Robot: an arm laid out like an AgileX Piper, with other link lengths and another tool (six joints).
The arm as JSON. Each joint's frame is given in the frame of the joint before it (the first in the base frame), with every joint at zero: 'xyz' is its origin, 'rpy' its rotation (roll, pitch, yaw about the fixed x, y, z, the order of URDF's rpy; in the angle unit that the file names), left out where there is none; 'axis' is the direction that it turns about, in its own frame. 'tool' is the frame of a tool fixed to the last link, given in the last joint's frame.
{
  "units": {
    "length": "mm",
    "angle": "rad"
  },
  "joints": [
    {
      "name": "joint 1",
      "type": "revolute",
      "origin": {
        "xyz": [
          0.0,
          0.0,
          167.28
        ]
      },
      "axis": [
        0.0,
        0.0,
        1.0
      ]
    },
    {
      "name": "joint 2",
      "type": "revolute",
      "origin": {
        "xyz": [
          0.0,
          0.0,
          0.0
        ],
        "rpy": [
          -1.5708,
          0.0,
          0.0
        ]
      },
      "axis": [
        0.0,
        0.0,
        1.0
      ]
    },
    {
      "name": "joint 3",
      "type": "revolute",
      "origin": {
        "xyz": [
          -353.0,
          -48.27,
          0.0
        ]
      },
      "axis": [
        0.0,
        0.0,
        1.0
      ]
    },
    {
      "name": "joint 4",
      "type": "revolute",
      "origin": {
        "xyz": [
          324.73,
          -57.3,
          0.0
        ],
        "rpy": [
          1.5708,
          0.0,
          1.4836
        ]
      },
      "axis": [
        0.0,
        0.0,
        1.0
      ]
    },
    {
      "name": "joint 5",
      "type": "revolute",
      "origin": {
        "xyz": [
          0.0,
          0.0,
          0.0
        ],
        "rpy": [
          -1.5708,
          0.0,
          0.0
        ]
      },
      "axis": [
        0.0,
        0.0,
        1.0
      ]
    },
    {
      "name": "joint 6",
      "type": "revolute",
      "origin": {
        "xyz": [
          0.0,
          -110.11,
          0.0
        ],
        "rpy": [
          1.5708,
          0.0,
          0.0
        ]
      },
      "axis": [
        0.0,
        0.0,
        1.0
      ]
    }
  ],
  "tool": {
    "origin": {
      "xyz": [
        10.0,
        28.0,
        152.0
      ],
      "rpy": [
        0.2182,
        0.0,
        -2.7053
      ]
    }
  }
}
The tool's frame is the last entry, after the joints.
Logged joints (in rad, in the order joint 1, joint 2, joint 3, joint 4, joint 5, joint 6), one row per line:
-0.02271 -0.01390 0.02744 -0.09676 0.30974 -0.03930
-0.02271 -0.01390 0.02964 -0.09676 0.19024 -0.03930
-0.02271 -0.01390 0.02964 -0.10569 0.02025 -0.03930
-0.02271 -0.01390 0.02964 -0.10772 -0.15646 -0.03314
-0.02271 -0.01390 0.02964 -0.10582 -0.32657 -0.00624
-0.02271 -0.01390 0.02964 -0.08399 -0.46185 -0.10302
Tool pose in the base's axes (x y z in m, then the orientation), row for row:
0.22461 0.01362 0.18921 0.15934 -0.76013 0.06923 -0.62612
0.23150 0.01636 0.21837 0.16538 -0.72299 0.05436 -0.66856
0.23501 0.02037 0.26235 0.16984 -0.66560 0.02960 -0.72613
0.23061 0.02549 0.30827 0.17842 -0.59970 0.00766 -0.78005
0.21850 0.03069 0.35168 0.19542 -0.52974 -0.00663 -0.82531
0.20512 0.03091 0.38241 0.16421 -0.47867 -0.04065 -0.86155
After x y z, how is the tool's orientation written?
As a quaternion, w x y z.
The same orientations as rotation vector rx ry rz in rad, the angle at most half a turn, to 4 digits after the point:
-2.1725 0.1979 -1.7895
-2.0595 0.1548 -1.9044
-1.8913 0.0841 -2.0633
-1.6961 0.0217 -2.2061
-1.4845 -0.0186 -2.3127
-1.3644 -0.1159 -2.4557

